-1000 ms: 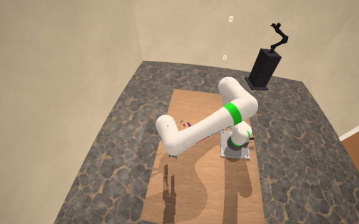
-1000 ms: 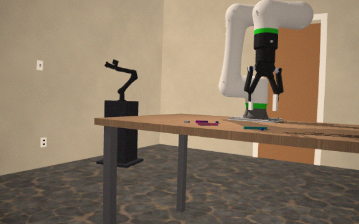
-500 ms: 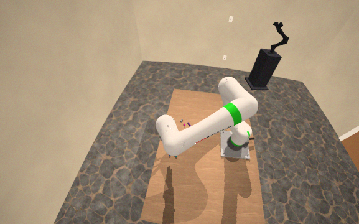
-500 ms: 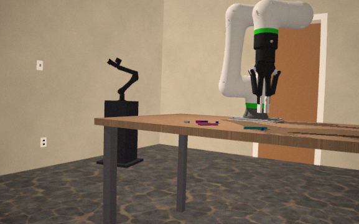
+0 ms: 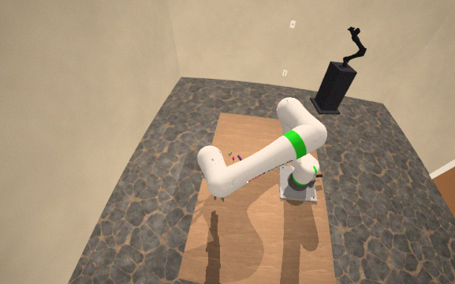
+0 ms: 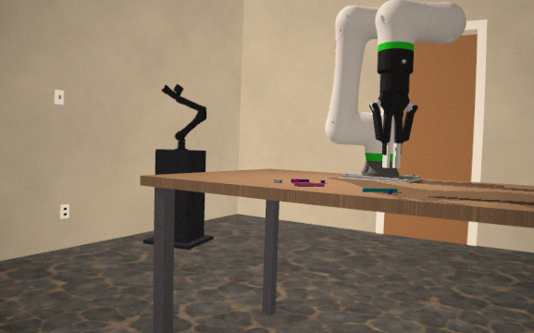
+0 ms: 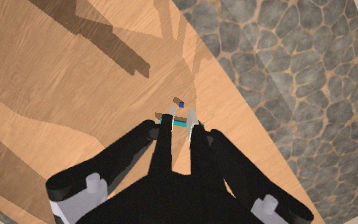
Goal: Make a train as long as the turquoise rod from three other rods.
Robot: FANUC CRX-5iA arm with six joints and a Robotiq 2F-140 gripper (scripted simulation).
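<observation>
The turquoise rod lies 100 mm below my hand, 30 mm to the right of it and 30 mm behind it. The rest, counted from my hand: pink rod: 240 mm to the right, 100 mm below, 70 mm behind; magenta rod: 300 mm to the right, 140 mm behind, 100 mm below; purple rod: 300 mm to the right, 190 mm behind, 100 mm below.
</observation>
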